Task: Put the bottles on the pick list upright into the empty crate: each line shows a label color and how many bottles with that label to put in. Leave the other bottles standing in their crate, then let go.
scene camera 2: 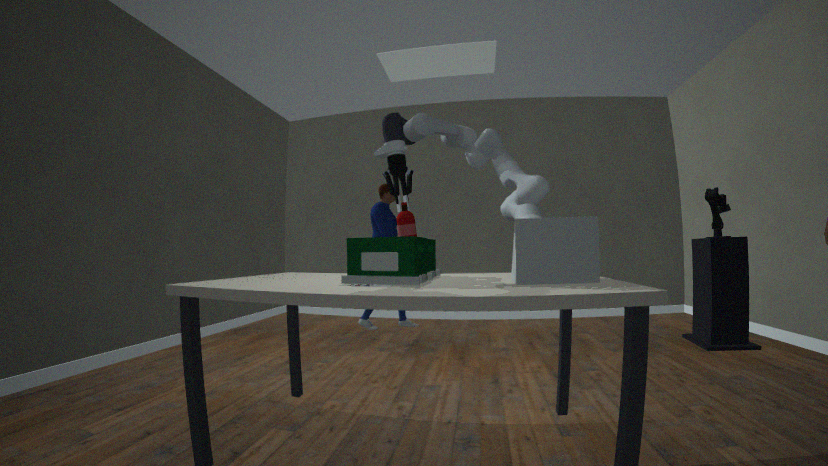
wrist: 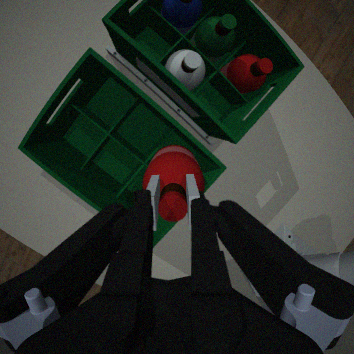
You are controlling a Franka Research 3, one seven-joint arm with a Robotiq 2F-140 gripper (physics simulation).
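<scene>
My gripper (scene camera 2: pixel 403 202) (wrist: pixel 172 186) is shut on the neck of a red bottle (scene camera 2: pixel 406 223) (wrist: pixel 173 167) with a pale red label. The bottle hangs upright; in the wrist view it is over the near end of the crate without bottles (wrist: pixel 34 159), hiding part of its compartments. In scene camera 2 its lower end is hidden behind a green crate wall (scene camera 2: pixel 417 258). The other crate (wrist: pixel 295 64) holds a blue bottle (wrist: pixel 181 12), a green bottle (wrist: pixel 214 37), a white bottle (wrist: pixel 184 69) and another red bottle (wrist: pixel 245 73), all standing. The pick list is not readable here.
Both crates are side by side on the table (scene camera 2: pixel 231 281), with a grey strip (wrist: pixel 160 95) between them in the wrist view. A large pale block (scene camera 2: pixel 557 250) stands at the arm's base. A person in blue (scene camera 2: pixel 382 219) is behind the table.
</scene>
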